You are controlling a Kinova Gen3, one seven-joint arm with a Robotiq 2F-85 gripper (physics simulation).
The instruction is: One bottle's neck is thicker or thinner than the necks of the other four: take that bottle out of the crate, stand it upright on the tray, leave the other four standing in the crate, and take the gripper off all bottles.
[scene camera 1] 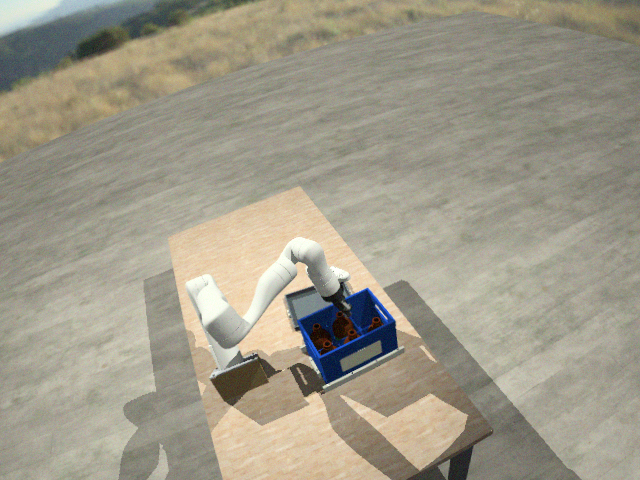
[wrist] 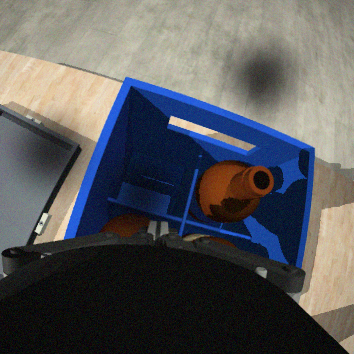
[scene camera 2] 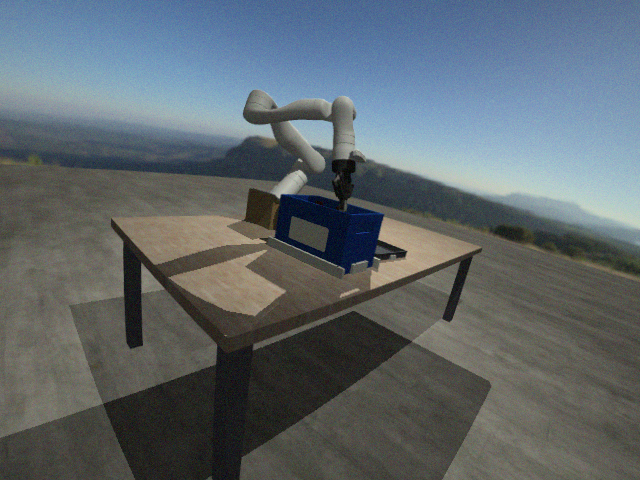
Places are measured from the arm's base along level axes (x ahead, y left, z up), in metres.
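Pixels of known places: gripper, fingertip midpoint: point(scene camera 1: 348, 315) point(wrist: 157, 233) point(scene camera 2: 342, 211); arm's base, origin of the base link: point(scene camera 1: 232, 364) point(scene camera 2: 272, 206).
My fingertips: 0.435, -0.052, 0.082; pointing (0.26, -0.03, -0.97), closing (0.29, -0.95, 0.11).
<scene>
Ahead of a thing's pixels: the offset from my fingertips to its top centre, as dx, dy, dz. "spot": to the spot under its first point. Level surfaces: height alone.
A blue crate @(-0.023, -0.032, +0.020) point(scene camera 1: 330, 365) point(scene camera 2: 356, 240) point(wrist: 211, 112) stands on the wooden table @(dz -0.156) point(scene camera 1: 248, 242) point(scene camera 2: 207, 269) and holds several brown bottles. In scene camera 1 they show as a close cluster @(-0.026, +0.015, +0.008) point(scene camera 1: 341, 326). In the wrist view one bottle @(+0.072, -0.068, +0.008) point(wrist: 232, 189) stands fully in sight in a far cell. Another bottle @(spot: -0.003, +0.028, -0.036) point(wrist: 124, 223) is half hidden under my gripper. My gripper point(scene camera 1: 345, 310) point(scene camera 2: 342, 203) point(wrist: 157, 233) is shut with nothing between the fingers. Its tips hang at the crate's rim, above the dividers. The dark grey tray point(scene camera 1: 305, 304) point(scene camera 2: 389, 251) point(wrist: 24, 168) lies empty right behind the crate.
A grey rail @(-0.014, -0.131, -0.126) point(scene camera 1: 361, 369) point(scene camera 2: 305, 255) runs along the crate's front. The arm's brown base block point(scene camera 1: 238, 377) point(scene camera 2: 261, 207) stands beside the crate. The table's edge lies close behind the crate and the tray.
</scene>
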